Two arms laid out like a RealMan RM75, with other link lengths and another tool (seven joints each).
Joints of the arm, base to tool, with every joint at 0 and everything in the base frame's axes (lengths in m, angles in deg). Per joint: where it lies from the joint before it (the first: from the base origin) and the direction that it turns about. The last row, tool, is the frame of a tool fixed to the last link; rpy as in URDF.
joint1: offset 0 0 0.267 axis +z
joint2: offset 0 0 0 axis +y
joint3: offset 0 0 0.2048 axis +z
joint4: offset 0 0 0 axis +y
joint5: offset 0 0 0.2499 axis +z
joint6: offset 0 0 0 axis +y
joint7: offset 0 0 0.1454 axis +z
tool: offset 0.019 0.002 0.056 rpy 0 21.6 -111.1
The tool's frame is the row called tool.
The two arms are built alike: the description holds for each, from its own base.
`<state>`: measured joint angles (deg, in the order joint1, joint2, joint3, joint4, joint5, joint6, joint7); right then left.
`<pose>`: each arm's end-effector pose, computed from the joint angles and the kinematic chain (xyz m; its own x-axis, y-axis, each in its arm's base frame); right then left.
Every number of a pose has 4 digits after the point.
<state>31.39 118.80 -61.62 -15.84 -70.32 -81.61 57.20 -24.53 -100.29 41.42 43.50 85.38 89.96 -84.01</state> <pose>0.1994 0.3598 -0.0535 0.4704 0.6038 0.6436 0.7363 0.1334 -0.6634 -0.2084 0.4009 0.2167 -0.8313 0.3986 0.3875 0.5251 0.3342 0.7827</pose>
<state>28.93 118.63 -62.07 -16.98 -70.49 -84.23 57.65 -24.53 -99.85 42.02 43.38 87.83 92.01 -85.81</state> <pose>0.2050 0.3479 -0.0487 0.4786 0.6134 0.6283 0.7220 0.1324 -0.6792 -0.2109 0.3949 0.2076 -0.8293 0.4165 0.3726 0.5339 0.3935 0.7484</pose>
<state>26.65 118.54 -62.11 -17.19 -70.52 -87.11 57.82 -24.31 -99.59 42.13 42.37 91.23 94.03 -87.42</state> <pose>0.2108 0.3342 -0.0450 0.4967 0.6199 0.6075 0.7016 0.1252 -0.7015 -0.2205 0.3867 0.1955 -0.8378 0.4170 0.3524 0.5302 0.4677 0.7072</pose>
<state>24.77 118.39 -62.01 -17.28 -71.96 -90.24 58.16 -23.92 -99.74 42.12 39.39 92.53 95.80 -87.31</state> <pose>0.2151 0.3181 -0.0439 0.4992 0.6441 0.5796 0.6864 0.1142 -0.7182 -0.2316 0.3768 0.1819 -0.8578 0.4119 0.3074 0.4986 0.5217 0.6923</pose>
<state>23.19 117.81 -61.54 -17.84 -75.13 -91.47 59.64 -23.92 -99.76 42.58 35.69 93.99 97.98 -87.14</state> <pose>0.2251 0.3055 -0.0441 0.4929 0.6673 0.5583 0.6993 0.0780 -0.7106 -0.2404 0.3652 0.1650 -0.8756 0.4129 0.2507 0.4656 0.5832 0.6656</pose>
